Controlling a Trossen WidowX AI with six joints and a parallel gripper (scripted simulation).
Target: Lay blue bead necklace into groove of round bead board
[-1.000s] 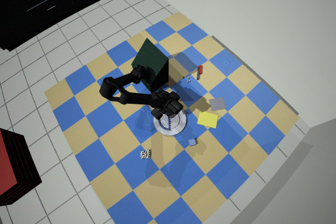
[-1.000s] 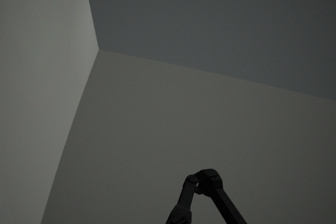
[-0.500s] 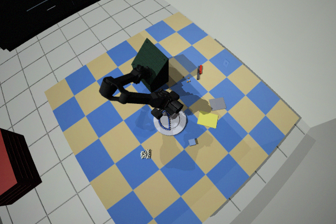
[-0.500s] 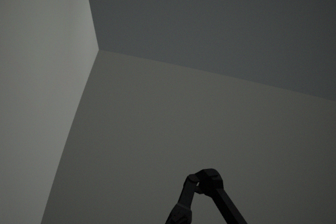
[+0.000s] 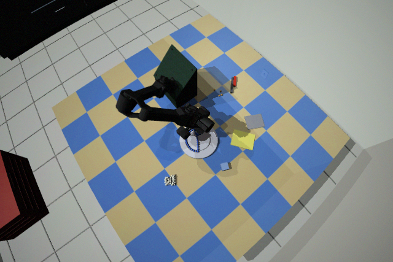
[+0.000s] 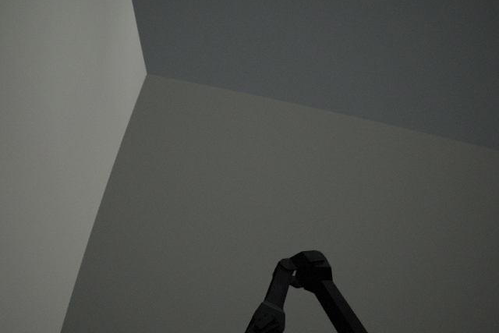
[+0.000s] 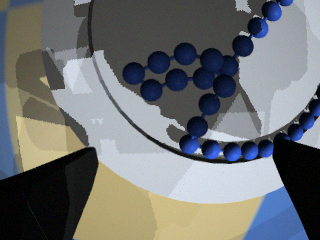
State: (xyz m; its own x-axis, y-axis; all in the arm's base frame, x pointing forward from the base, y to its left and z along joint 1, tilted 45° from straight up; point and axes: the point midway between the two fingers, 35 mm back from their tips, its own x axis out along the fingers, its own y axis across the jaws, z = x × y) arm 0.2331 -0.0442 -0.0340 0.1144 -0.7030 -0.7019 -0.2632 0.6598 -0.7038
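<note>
The round white bead board is 60 mm ahead of my gripper tip, 10 mm to the right of it and 10 mm below it. From my gripper tip the other things lie so: small blue cube (250 mm ahead, 20 mm to the left, 10 mm below); grey square (310 mm to the left, 140 mm ahead, 20 mm below); yellow pad (190 mm to the left, 190 mm ahead, 20 mm below).
</note>
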